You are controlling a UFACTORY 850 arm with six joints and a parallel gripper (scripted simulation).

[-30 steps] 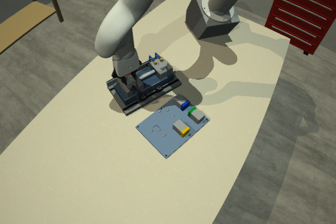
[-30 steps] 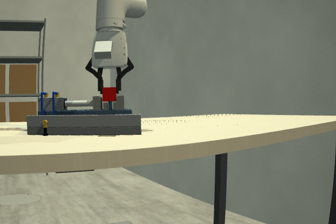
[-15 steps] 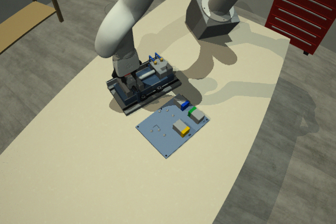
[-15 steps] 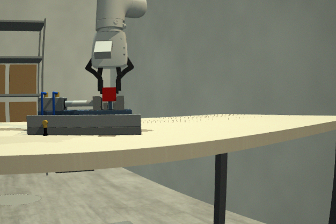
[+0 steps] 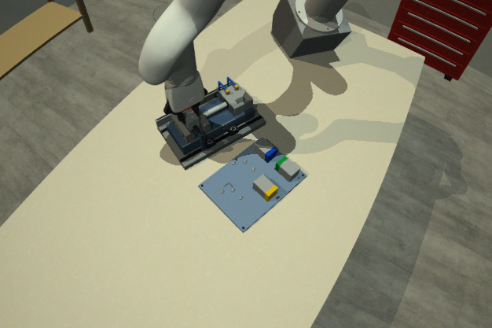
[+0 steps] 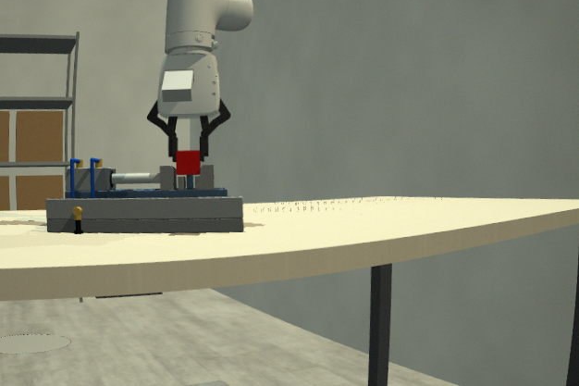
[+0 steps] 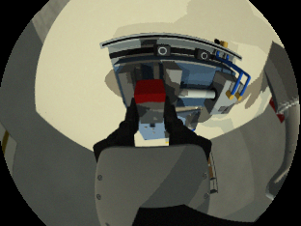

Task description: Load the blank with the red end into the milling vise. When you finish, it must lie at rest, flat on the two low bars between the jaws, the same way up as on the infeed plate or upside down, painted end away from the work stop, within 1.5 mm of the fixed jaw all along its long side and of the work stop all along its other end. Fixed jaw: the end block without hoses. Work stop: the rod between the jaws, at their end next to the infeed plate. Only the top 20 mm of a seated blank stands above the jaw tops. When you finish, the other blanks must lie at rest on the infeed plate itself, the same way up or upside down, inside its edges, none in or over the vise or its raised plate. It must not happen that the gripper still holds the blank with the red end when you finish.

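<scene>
Now: the red-ended blank 20 mm below my hand. The rest, counted from my hand: moving jaw (50 mm below, 30 mm behind, 10 mm to the left); hose-side block (150 mm behind, 70 mm to the left, 40 mm below); fixed jaw (50 mm below, 30 mm ahead, 10 mm to the right).
</scene>
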